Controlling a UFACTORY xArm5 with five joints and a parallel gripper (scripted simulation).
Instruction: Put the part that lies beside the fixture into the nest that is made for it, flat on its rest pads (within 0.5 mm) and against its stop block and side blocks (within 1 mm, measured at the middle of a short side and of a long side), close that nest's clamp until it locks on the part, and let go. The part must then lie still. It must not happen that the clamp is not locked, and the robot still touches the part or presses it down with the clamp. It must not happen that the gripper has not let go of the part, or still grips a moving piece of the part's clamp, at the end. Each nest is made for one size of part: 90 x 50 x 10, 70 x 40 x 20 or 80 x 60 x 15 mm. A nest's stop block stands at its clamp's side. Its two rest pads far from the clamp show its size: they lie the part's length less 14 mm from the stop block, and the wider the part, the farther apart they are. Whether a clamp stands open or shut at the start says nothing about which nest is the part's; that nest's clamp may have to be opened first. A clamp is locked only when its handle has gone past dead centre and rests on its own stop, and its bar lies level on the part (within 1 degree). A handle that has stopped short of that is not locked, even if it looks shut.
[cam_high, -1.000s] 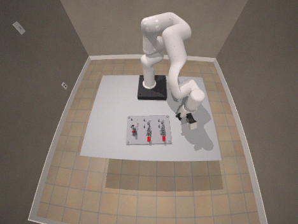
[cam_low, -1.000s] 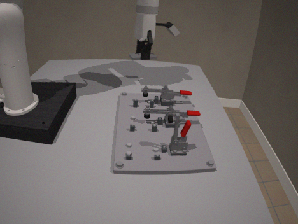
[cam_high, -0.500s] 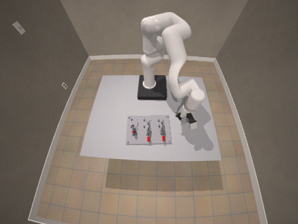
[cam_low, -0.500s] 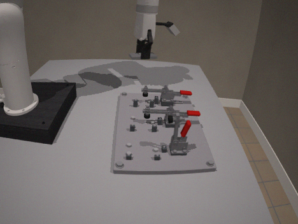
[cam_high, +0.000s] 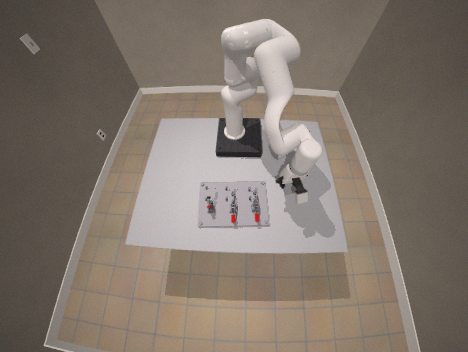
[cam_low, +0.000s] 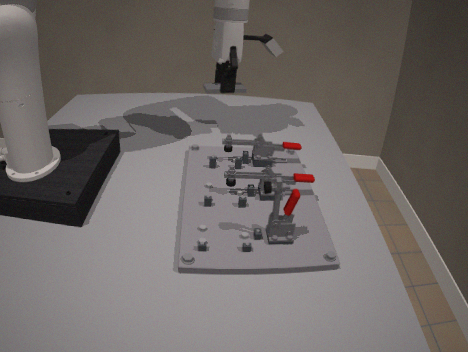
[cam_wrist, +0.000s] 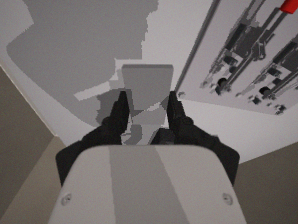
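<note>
The grey block part lies 20 mm below my hand. Round my hand: grey fixture plate (20 mm ahead, 260 mm to the right, 130 mm below).
</note>
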